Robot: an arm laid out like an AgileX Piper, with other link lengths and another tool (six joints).
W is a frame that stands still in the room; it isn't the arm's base.
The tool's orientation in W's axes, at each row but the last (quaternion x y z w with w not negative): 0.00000 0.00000 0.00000 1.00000; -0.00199 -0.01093 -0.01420 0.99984; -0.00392 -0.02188 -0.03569 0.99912; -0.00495 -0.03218 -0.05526 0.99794; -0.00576 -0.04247 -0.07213 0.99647; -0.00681 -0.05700 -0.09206 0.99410; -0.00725 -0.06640 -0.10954 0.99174
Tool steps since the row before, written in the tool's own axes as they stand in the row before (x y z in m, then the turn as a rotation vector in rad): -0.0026 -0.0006 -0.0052 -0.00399 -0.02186 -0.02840; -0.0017 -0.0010 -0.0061 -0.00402 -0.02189 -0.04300; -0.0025 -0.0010 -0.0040 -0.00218 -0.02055 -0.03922; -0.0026 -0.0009 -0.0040 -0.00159 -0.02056 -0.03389; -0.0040 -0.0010 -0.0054 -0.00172 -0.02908 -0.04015; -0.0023 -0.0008 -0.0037 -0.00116 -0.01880 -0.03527; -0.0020 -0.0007 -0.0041 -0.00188 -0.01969 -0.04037
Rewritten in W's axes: -0.0026 -0.0006 -0.0052 -0.00399 -0.02186 -0.02840; -0.0016 -0.0010 -0.0061 -0.00370 -0.02195 -0.04300; -0.0024 -0.0009 -0.0041 -0.00194 -0.02071 -0.03915; -0.0024 -0.0007 -0.0042 -0.00169 -0.02071 -0.03379; -0.0036 -0.0005 -0.0057 -0.00253 -0.02924 -0.03999; -0.0020 -0.0005 -0.0039 -0.00064 -0.01912 -0.03511; -0.0016 -0.0004 -0.0043 -0.00086 -0.01998 -0.04026
